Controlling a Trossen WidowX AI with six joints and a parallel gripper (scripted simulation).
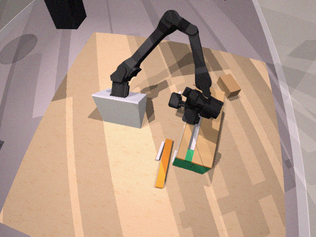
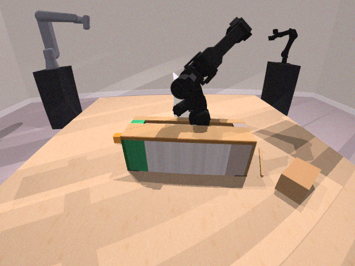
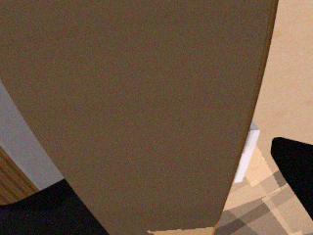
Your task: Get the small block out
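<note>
The blue block is 60 mm ahead of my gripper tip and 10 mm to the left of it. Round my gripper tip: wooden box: 60 mm to the right, 30 mm ahead, 20 mm below; then orange bar: 250 mm to the right, 80 mm behind, 70 mm below.
</note>
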